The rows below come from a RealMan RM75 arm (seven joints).
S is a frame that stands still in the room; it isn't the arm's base.
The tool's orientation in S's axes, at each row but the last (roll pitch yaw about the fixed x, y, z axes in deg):
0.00, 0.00, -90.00
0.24, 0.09, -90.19
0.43, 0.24, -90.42
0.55, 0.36, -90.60
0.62, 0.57, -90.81
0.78, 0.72, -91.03
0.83, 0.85, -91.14
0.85, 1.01, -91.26
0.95, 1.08, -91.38
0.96, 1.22, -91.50
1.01, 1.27, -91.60
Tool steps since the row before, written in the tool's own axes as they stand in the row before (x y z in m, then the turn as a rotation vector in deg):
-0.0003, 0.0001, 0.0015, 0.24, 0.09, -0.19
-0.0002, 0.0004, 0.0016, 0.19, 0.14, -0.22
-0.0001, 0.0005, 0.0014, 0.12, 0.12, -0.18
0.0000, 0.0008, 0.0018, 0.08, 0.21, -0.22
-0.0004, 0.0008, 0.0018, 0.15, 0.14, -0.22
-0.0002, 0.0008, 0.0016, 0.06, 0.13, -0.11
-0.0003, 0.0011, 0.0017, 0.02, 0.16, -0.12
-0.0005, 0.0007, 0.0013, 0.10, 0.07, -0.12
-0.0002, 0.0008, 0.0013, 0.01, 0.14, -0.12
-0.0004, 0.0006, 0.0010, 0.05, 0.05, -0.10
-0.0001, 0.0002, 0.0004, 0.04, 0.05, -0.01
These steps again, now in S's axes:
0.0001, 0.0003, 0.0015, 0.09, -0.24, -0.19
0.0004, 0.0002, 0.0016, 0.14, -0.19, -0.22
0.0005, 0.0001, 0.0014, 0.12, -0.12, -0.18
0.0008, 0.0000, 0.0018, 0.21, -0.08, -0.22
0.0008, 0.0004, 0.0018, 0.14, -0.15, -0.22
0.0008, 0.0002, 0.0016, 0.13, -0.06, -0.11
0.0011, 0.0003, 0.0017, 0.16, -0.02, -0.12
0.0007, 0.0005, 0.0013, 0.07, -0.10, -0.12
0.0008, 0.0002, 0.0013, 0.14, -0.01, -0.12
0.0006, 0.0004, 0.0010, 0.05, -0.05, -0.10
0.0002, 0.0001, 0.0004, 0.05, -0.04, -0.01

